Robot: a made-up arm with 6 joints.
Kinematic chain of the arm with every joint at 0, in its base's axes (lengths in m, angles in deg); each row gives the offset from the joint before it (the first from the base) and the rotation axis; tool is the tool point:
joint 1: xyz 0 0 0.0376 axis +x
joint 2: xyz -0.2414 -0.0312 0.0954 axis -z
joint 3: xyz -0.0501 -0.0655 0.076 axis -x
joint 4: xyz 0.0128 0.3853 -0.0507 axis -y
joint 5: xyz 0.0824 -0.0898 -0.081 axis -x
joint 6: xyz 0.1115 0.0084 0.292 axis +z
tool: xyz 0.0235 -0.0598 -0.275
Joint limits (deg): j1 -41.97..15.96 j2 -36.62..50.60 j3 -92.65..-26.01 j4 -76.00..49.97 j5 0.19..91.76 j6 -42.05..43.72
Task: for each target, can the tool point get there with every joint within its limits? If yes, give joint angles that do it. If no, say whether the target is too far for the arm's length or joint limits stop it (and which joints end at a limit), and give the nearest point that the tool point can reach.
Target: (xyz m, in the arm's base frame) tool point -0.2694 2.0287 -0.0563
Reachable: no: too far | nearest point -0.2467 0.4812 0.1668 | short by 1.564 m
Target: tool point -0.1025 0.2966 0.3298
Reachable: yes | joints -34.45 -20.92 -75.06 9.02 34.85 -12.88
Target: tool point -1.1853 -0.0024 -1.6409
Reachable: no: too far | nearest point -0.4658 0.2001 -0.1027 | short by 1.710 m
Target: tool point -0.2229 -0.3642 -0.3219
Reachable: no: joint limits stop it (at a limit: joint 1, joint 2, joint 3, joint 5) | nearest point -0.0301 0.1372 -0.0574 | short by 0.599 m
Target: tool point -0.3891 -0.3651 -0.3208
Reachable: no: joint limits stop it (at a limit: joint 1, joint 2, joint 3, joint 4, joint 5) | nearest point -0.4501 0.1452 -0.0683 | short by 0.573 m
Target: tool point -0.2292 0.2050 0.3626
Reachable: yes | joints 4.09 -29.34 -51.28 -19.12 63.84 -22.16
